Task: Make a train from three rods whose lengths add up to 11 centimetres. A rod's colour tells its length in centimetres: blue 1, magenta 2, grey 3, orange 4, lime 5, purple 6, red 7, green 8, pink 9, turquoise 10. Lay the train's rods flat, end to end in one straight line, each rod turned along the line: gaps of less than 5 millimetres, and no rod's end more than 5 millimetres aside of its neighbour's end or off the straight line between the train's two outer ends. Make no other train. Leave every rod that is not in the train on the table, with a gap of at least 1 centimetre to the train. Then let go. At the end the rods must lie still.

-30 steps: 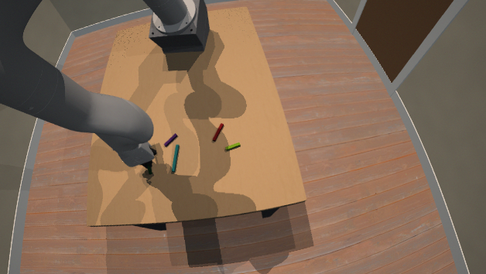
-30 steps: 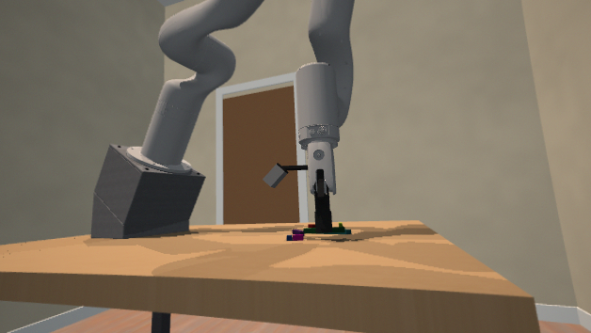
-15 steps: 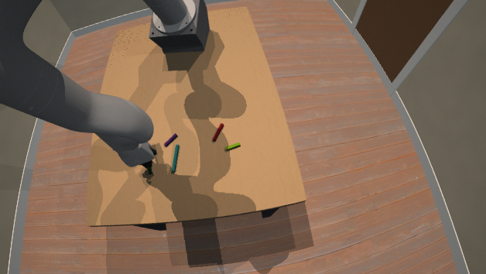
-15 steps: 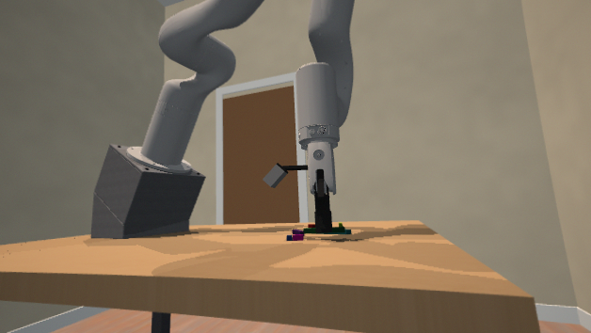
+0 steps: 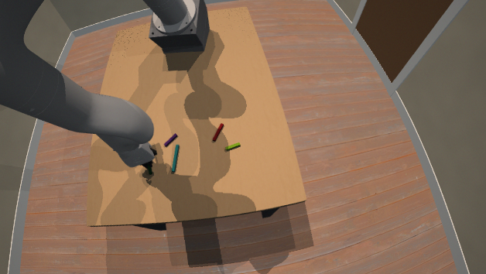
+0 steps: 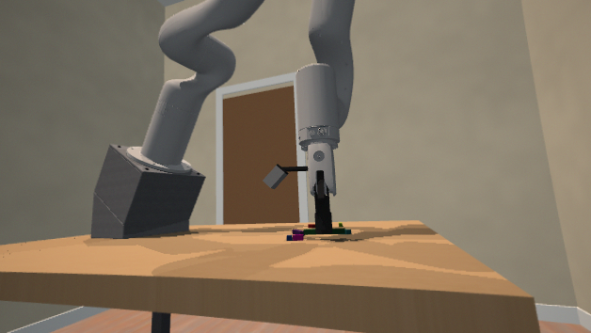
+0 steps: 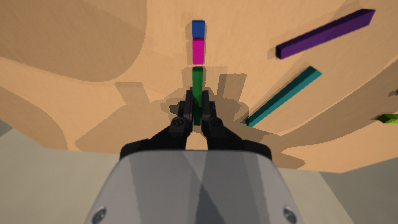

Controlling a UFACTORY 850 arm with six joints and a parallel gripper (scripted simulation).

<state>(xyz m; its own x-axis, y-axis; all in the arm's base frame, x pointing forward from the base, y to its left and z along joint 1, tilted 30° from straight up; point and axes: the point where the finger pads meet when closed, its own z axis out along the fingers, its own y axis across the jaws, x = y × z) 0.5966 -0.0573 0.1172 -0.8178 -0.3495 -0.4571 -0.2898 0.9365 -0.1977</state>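
The magenta rod lies 5 cm behind my hand, 3 cm below it and 2 cm to the right of it. The rest, counted from my hand: turquoise rod (10 cm to the left, 3 cm below, 3 cm behind); then small blue rod (7 cm behind, 3 cm below, 2 cm to the right); then green rod (2 cm below).
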